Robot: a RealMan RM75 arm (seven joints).
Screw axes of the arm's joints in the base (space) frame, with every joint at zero. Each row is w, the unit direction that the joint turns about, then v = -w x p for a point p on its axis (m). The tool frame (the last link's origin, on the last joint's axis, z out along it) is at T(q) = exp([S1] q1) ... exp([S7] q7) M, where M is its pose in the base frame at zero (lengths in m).
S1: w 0 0 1 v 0.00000 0.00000 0.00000
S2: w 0 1 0 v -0.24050 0.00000 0.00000
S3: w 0 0 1 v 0.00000 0.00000 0.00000
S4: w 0 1 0 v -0.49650 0.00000 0.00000
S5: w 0 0 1 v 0.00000 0.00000 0.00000
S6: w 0 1 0 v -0.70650 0.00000 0.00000
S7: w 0 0 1 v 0.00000 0.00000 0.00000
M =
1 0 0 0.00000
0 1 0 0.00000
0 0 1 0.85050
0 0 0 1
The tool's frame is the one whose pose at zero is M.
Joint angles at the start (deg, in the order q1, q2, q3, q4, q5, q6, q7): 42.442, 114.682, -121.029, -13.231, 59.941, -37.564, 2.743
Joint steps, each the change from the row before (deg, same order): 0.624, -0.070, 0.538, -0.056, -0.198, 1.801, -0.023; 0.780, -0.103, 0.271, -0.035, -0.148, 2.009, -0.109; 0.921, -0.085, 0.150, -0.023, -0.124, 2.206, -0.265; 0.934, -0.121, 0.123, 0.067, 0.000, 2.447, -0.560; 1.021, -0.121, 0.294, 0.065, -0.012, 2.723, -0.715; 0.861, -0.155, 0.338, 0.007, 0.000, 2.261, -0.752; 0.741, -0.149, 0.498, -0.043, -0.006, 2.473, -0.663; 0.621, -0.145, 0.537, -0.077, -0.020, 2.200, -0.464; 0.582, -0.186, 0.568, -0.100, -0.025, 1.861, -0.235; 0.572, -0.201, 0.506, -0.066, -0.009, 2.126, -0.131; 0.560, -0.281, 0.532, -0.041, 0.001, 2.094, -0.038; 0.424, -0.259, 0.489, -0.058, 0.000, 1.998, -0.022
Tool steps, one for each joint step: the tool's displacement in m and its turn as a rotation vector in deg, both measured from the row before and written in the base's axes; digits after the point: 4 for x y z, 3 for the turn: -0.0016, 0.0031, -0.0017, -0.979, 0.108, -0.715; -0.0025, 0.0035, -0.0022, -1.267, -0.157, -0.621; -0.0034, 0.0038, -0.0029, -1.502, -0.386, -0.563; -0.0025, 0.0035, -0.0028, -1.634, -0.710, -0.782; -0.0027, 0.0037, -0.0029, -1.756, -0.782, -0.903; -0.0025, 0.0032, -0.0017, -1.396, -0.745, -0.689; -0.0015, 0.0025, -0.0019, -1.465, -0.533, -0.980; -0.0012, 0.0020, -0.0015, -1.244, -0.282, -0.924; -0.0016, 0.0022, -0.0005, -0.926, -0.034, -0.771; -0.0009, 0.0018, -0.0009, -1.121, -0.009, -0.995; -0.0006, 0.0019, 0.0000, -1.002, 0.047, -1.041; 0.0001, 0.0012, -0.0001, -0.979, 0.069, -1.078
